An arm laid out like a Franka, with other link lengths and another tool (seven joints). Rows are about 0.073 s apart.
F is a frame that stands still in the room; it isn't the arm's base.
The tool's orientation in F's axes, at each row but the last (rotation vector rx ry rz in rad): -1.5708, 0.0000, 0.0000; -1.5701, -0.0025, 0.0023; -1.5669, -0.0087, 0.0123; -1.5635, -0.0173, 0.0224; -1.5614, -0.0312, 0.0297; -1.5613, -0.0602, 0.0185; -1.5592, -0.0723, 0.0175; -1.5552, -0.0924, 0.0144; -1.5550, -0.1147, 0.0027
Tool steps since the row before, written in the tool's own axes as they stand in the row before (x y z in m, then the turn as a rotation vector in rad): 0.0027, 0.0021, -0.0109, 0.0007, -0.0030, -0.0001; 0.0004, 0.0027, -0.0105, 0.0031, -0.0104, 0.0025; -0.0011, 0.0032, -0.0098, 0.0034, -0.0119, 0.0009; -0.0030, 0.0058, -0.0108, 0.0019, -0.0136, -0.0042; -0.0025, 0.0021, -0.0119, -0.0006, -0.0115, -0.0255; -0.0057, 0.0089, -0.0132, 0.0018, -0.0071, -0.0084; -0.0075, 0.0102, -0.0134, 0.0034, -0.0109, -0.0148; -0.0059, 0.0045, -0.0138, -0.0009, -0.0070, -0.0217; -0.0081, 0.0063, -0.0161, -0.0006, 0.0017, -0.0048
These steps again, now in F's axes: 0.0027, -0.0109, -0.0021, 0.0007, -0.0001, 0.0030; 0.0004, -0.0105, -0.0027, 0.0031, 0.0025, 0.0104; -0.0010, -0.0098, -0.0032, 0.0034, 0.0009, 0.0119; -0.0027, -0.0108, -0.0059, 0.0021, -0.0042, 0.0136; -0.0020, -0.0120, -0.0022, 0.0004, -0.0256, 0.0113; -0.0048, -0.0134, -0.0092, 0.0020, -0.0084, 0.0071; -0.0064, -0.0137, -0.0106, 0.0039, -0.0147, 0.0109; -0.0047, -0.0141, -0.0050, 0.0002, -0.0218, 0.0067; -0.0064, -0.0165, -0.0071, -0.0001, -0.0048, -0.0018
